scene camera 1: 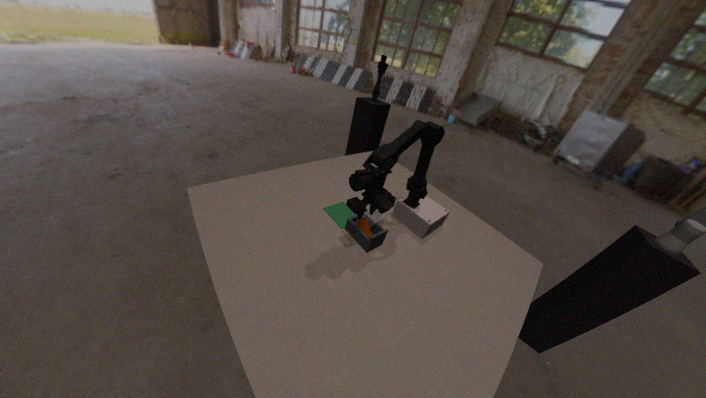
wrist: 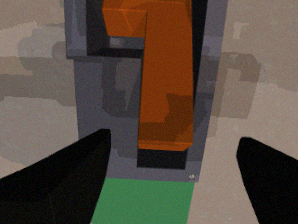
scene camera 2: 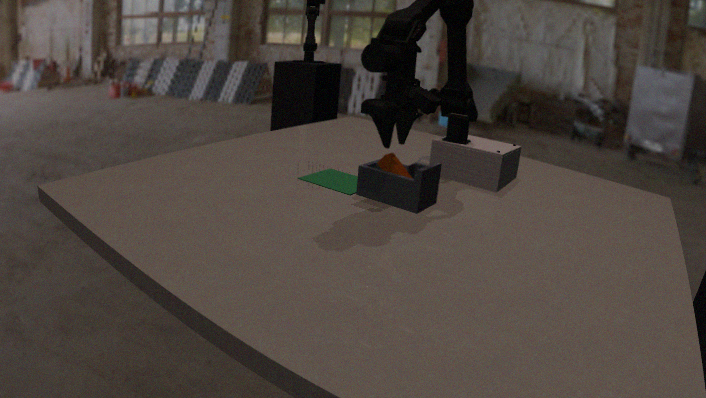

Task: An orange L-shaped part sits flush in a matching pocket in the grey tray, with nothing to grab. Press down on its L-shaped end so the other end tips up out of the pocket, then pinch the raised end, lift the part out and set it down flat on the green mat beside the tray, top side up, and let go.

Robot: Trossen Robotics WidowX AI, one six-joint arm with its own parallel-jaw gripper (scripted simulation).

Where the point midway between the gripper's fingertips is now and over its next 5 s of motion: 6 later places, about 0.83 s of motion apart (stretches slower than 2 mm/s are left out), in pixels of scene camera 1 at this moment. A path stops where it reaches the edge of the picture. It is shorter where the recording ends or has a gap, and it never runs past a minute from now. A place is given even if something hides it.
My gripper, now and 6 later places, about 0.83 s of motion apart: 365, 216; 362, 222; 362, 224; 364, 218; 367, 211; 360, 202; 346, 186
